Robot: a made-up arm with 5 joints. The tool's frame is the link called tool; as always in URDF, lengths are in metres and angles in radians. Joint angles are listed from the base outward. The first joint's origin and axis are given. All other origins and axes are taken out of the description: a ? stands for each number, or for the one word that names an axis. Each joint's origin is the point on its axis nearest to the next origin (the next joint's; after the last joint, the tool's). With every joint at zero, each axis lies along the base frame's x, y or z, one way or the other. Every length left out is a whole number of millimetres.
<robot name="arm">
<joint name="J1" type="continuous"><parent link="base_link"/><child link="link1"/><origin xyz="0 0 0.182" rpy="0 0 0"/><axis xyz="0 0 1"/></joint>
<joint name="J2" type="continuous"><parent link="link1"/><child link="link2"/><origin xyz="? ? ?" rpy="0 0 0"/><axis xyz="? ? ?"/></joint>
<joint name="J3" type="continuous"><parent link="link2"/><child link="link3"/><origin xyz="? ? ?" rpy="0 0 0"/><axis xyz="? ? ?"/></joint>
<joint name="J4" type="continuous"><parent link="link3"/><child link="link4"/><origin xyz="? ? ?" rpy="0 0 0"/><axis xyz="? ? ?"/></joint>
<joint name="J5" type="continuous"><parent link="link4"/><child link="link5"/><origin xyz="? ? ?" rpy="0 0 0"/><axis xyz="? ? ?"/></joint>
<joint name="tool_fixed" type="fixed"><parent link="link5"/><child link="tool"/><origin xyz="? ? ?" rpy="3.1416 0 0"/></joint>
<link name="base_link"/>
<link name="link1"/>
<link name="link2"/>
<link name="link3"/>
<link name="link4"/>
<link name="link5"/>
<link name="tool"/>
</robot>
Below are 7 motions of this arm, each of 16 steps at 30 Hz.
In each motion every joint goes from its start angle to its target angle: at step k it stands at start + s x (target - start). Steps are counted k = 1, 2, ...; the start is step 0. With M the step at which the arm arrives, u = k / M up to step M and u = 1 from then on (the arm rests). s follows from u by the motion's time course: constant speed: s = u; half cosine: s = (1 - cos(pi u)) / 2; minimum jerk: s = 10 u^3 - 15 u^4 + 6 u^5.
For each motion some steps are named. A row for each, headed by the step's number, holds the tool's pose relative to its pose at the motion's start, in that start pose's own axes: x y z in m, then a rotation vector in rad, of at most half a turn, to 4 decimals.
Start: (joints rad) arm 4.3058 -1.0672 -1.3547 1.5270 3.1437
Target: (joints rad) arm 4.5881 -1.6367 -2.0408 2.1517 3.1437
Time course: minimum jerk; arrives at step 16
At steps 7, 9, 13, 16:
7: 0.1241 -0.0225 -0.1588 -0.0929 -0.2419 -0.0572
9: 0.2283 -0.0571 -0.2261 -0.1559 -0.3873 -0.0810
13: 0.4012 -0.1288 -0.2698 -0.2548 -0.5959 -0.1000
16: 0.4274 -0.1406 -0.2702 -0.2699 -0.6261 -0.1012

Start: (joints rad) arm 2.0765 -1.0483 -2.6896 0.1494 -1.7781
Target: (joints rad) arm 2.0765 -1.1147 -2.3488 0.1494 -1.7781
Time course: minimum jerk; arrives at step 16
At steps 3, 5, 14, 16:
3: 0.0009 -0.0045 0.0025 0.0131 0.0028 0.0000
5: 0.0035 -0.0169 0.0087 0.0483 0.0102 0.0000
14: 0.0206 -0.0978 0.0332 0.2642 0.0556 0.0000
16: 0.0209 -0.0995 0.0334 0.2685 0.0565 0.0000

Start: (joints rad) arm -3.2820 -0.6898 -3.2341 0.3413 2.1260
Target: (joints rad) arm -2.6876 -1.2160 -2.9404 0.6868 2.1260
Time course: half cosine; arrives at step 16
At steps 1, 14, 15, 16:
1: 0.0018 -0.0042 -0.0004 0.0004 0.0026 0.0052
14: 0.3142 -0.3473 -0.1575 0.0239 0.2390 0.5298
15: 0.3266 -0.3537 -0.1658 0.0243 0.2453 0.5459
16: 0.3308 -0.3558 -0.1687 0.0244 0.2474 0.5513

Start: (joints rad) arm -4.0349 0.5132 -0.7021 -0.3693 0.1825
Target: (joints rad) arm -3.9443 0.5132 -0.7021 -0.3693 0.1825
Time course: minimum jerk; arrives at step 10
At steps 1, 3, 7, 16:
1: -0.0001 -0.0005 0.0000 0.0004 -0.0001 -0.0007
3: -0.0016 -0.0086 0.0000 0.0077 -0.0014 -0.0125
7: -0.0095 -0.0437 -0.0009 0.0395 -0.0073 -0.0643
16: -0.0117 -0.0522 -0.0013 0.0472 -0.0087 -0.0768

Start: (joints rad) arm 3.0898 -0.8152 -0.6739 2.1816 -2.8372
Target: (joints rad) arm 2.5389 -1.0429 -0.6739 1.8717 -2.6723
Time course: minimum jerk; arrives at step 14
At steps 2, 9, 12, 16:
2: -0.0002 -0.0005 -0.0003 -0.0115 -0.0095 0.0138
9: 0.0023 -0.0214 -0.0133 -0.3282 -0.3036 0.4910
12: 0.0075 -0.0287 -0.0179 -0.4057 -0.3926 0.6514
16: 0.0082 -0.0294 -0.0183 -0.4132 -0.4019 0.6685

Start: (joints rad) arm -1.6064 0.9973 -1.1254 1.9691 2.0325
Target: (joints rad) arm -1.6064 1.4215 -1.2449 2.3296 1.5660
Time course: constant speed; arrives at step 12
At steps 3, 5, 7, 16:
3: -0.0113 -0.0227 0.0105 -0.1530 0.0653 -0.1164
5: -0.0185 -0.0372 0.0179 -0.2594 0.0990 -0.1931
7: -0.0254 -0.0511 0.0254 -0.3688 0.1245 -0.2687
16: -0.0419 -0.0841 0.0448 -0.6537 0.1520 -0.4490

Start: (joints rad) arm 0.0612 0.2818 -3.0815 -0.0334 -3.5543
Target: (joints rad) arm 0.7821 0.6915 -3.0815 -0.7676 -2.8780
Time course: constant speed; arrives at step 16
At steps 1, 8, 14, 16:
1: 0.0112 0.0140 -0.0030 -0.0045 -0.0238 0.0853
8: 0.0624 0.1357 -0.0445 -0.0408 -0.1780 0.6888
14: 0.0608 0.2561 -0.1114 -0.0756 -0.2982 1.2114
16: 0.0504 0.2954 -0.1404 -0.0872 -0.3371 1.3860

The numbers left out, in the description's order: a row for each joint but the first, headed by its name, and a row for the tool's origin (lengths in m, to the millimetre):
J2: xyz 0 0 0, axis 0 1 0
J3: xyz 0.082 0 0.437, axis 0 1 0
J4: xyz 0.069 0 -0.305, axis 0 1 0
J5: xyz 0.118 0 -0.15, axis 0 0 -1
tool: xyz 0 0 0

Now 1 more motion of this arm.
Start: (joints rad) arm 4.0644 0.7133 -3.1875 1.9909 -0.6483
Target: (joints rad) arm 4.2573 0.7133 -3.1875 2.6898 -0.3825
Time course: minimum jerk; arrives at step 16
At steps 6, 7, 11, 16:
6: -0.0048 -0.0461 0.0194 0.1269 -0.1459 0.0237
7: -0.0081 -0.0646 0.0251 0.1719 -0.2075 0.0316
11: -0.0292 -0.1381 0.0366 0.3203 -0.4742 0.0547
16: -0.0409 -0.1670 0.0359 0.3657 -0.5923 0.0599

